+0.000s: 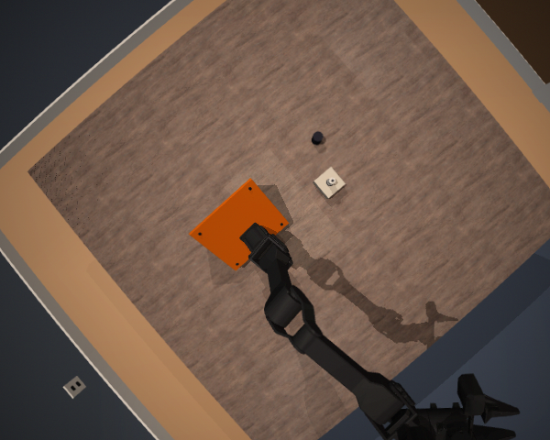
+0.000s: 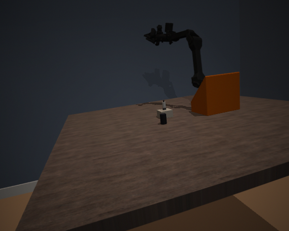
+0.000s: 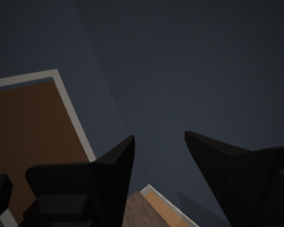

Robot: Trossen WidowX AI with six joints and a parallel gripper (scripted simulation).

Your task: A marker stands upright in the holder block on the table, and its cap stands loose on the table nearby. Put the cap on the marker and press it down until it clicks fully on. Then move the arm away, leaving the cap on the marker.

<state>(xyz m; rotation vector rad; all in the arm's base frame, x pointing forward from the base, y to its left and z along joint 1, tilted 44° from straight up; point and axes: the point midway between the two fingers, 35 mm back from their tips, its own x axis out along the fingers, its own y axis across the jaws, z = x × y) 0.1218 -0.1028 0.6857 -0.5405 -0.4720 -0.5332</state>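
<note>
The dark cap lies 650 mm to the left of my gripper tip, 510 mm below it and 220 mm ahead of it. Also, from my gripper tip: pale holder block (520 mm to the left, 510 mm below, 150 mm ahead).
</note>
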